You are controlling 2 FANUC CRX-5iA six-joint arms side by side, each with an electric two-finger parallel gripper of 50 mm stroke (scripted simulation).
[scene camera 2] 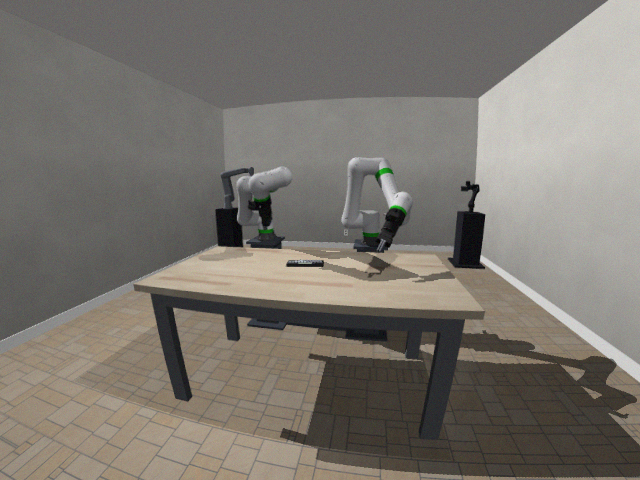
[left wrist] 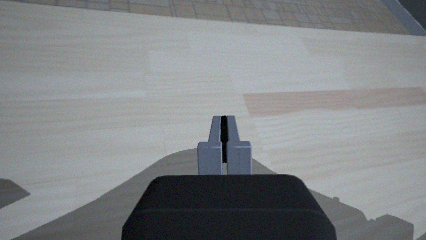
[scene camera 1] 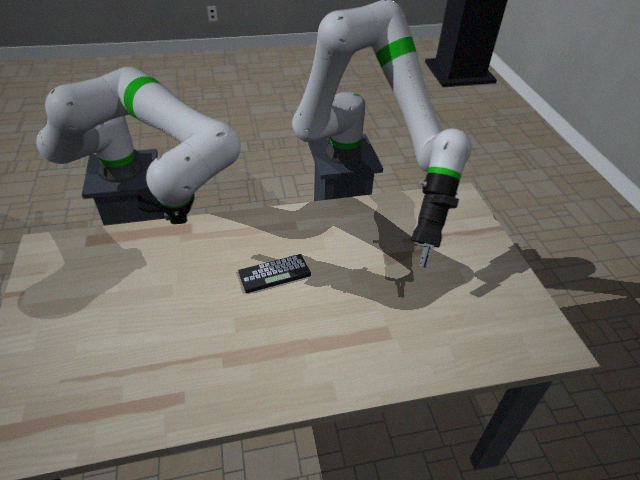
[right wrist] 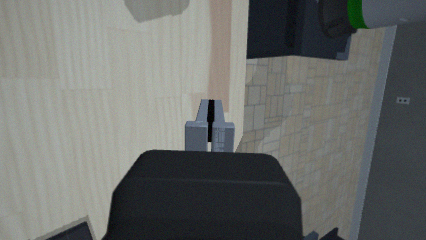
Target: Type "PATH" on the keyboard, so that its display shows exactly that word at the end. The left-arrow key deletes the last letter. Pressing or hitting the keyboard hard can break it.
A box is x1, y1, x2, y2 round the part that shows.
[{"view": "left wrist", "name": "my left gripper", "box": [121, 115, 336, 239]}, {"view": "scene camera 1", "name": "my left gripper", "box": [411, 202, 448, 267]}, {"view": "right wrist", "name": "my right gripper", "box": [101, 99, 302, 239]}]
